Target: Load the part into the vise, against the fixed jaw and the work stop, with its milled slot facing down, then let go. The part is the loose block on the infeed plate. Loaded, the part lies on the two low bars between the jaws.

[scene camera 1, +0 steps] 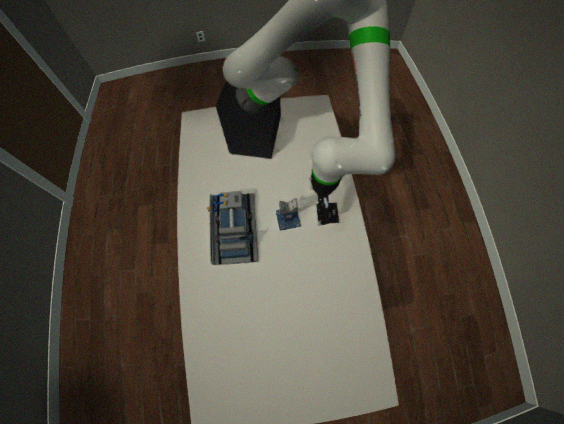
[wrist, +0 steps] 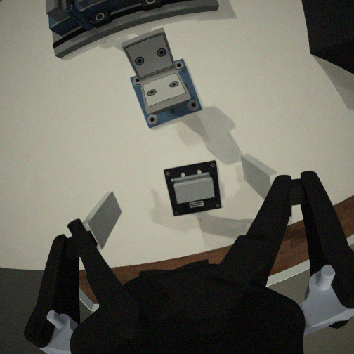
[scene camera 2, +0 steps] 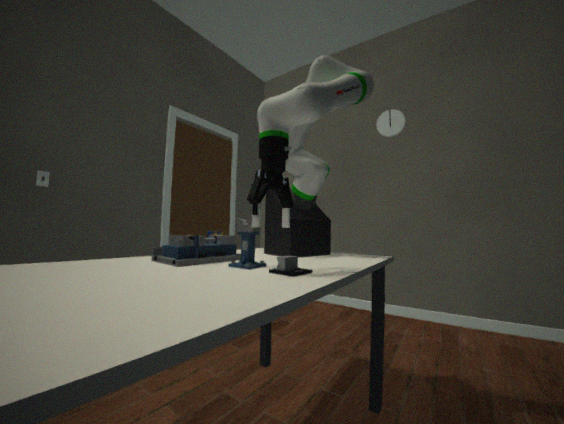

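Seen in the pictures: gripper, fingertip midpoint: (scene camera 1: pixel 317 206) (scene camera 2: pixel 272 227); arm's base at its link origin: (scene camera 1: pixel 250 98) (scene camera 2: pixel 297 203).
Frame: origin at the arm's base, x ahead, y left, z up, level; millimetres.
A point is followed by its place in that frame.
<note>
The part, a grey block (scene camera 2: pixel 287 263) {y 276, x 467, z -232 mm} (wrist: pixel 194 190), sits on the black infeed plate (scene camera 2: pixel 305 271) {y 320, x 439, z -254 mm} (wrist: pixel 196 211), close to small pins in the wrist view. Which way its milled slot faces is hard to tell. My gripper (scene camera 2: pixel 270 219) {y 214, x 463, z -130 mm} (wrist: pixel 177 185) is open and empty, pointing down above the part and apart from it. In the first scene view the gripper's fingers partly cover the infeed plate (scene camera 1: pixel 333 219) {y 295, x 483, z -253 mm}. The vise (scene camera 1: pixel 254 227) {y -40, x 483, z -241 mm} (scene camera 2: pixel 180 261) {y -36, x 615, z -244 mm} (wrist: pixel 135 27) stands on the table, with grey jaws and blue body; the wrist view shows part of it.
A blue stand (scene camera 1: pixel 289 225) {y 106, x 488, z -249 mm} (scene camera 2: pixel 247 250) {y 117, x 469, z -206 mm} (wrist: pixel 195 95) with a tilted grey two-plate top stands between the vise and the infeed plate. The black robot base (scene camera 1: pixel 250 132) {y -15, x 127, z -70 mm} (scene camera 2: pixel 310 235) {y 98, x 29, z -162 mm} (wrist: pixel 332 35) stands on the white table (scene camera 1: pixel 280 320) {y 24, x 870, z -261 mm} (scene camera 2: pixel 125 300) {y 232, x 877, z -261 mm}. Blue and brass fittings (scene camera 1: pixel 216 201) {y -189, x 363, z -203 mm} are at the vise's end.
</note>
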